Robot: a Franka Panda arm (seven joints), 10 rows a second.
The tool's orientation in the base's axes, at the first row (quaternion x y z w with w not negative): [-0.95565, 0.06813, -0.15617, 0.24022]
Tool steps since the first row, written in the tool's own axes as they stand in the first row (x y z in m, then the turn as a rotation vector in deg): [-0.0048, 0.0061, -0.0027, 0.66, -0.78, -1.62]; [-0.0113, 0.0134, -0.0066, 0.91, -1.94, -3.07]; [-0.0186, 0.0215, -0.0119, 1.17, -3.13, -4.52]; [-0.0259, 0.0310, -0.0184, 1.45, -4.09, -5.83]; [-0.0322, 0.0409, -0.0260, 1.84, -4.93, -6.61]
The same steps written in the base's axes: [-0.0058, -0.0055, -0.0019, 0.13, -0.16, 1.90]; [-0.0136, -0.0123, -0.0039, -0.05, 0.17, 3.74]; [-0.0226, -0.0202, -0.0053, -0.22, 0.52, 5.59]; [-0.0322, -0.0299, -0.0064, -0.34, 0.73, 7.22]; [-0.0412, -0.0406, -0.0065, -0.18, 1.04, 8.38]
